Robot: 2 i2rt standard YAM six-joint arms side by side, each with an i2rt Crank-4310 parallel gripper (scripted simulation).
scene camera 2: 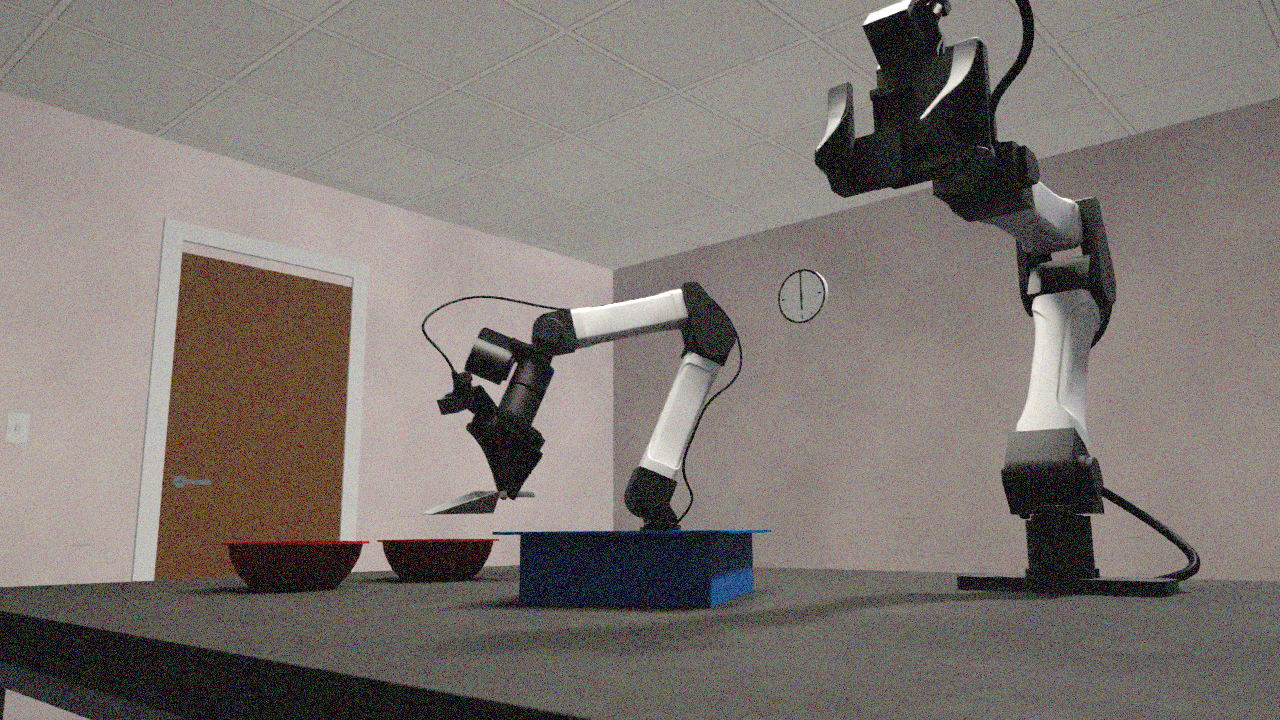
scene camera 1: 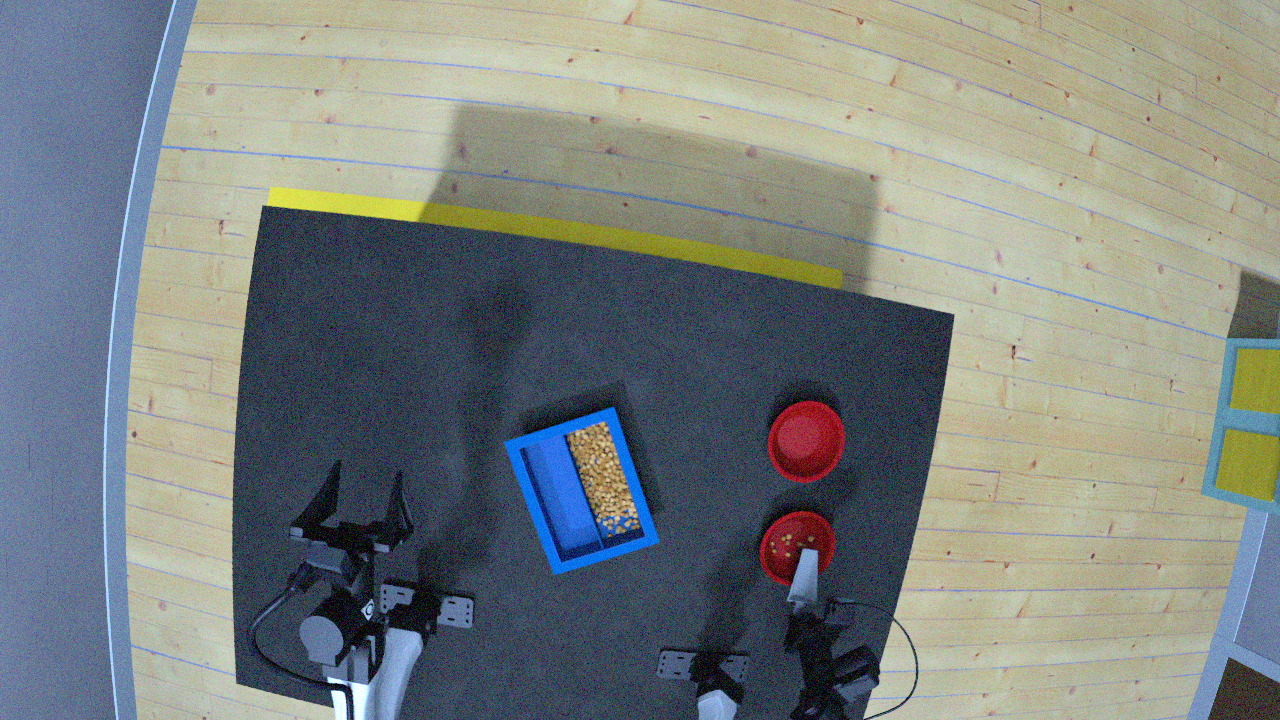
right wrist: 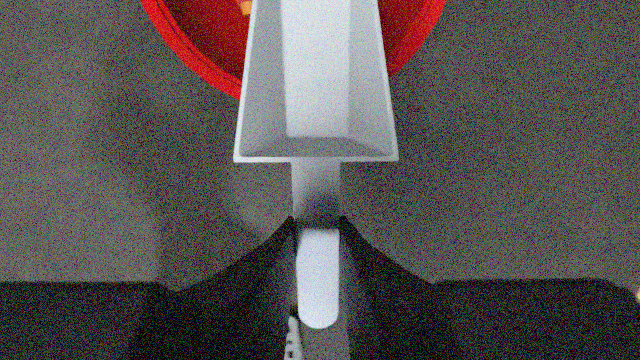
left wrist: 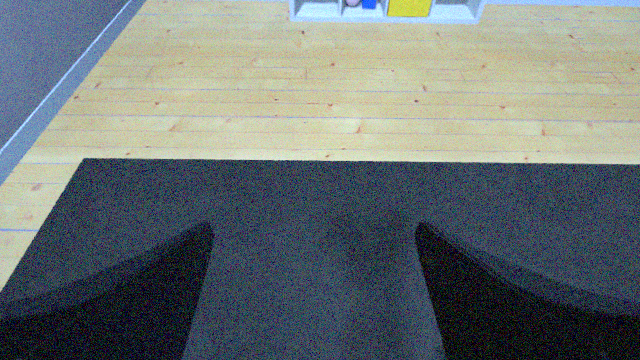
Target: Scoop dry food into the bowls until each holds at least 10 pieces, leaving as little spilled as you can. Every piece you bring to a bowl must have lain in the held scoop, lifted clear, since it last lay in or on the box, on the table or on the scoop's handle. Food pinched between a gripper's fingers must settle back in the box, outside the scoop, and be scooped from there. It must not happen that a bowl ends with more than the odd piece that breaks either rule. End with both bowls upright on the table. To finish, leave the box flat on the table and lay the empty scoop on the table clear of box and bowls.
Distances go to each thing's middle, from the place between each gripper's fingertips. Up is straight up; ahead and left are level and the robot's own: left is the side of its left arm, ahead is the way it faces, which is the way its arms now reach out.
The blue box (scene camera 2: 682, 568) lies 140 mm ahead of my right hand (scene camera 2: 506, 499), 460 mm to the left of it and 70 mm below it. Round my right hand: grey scoop (right wrist: 315, 92) (50 mm ahead, 10 mm below).
Now: the blue box 4 cm behind my left hand (scene camera 2: 866, 141), 30 cm to the right of it and 32 cm below it. From my left hand the other things lie so: grey scoop 13 cm behind, 76 cm to the right, 26 cm below.
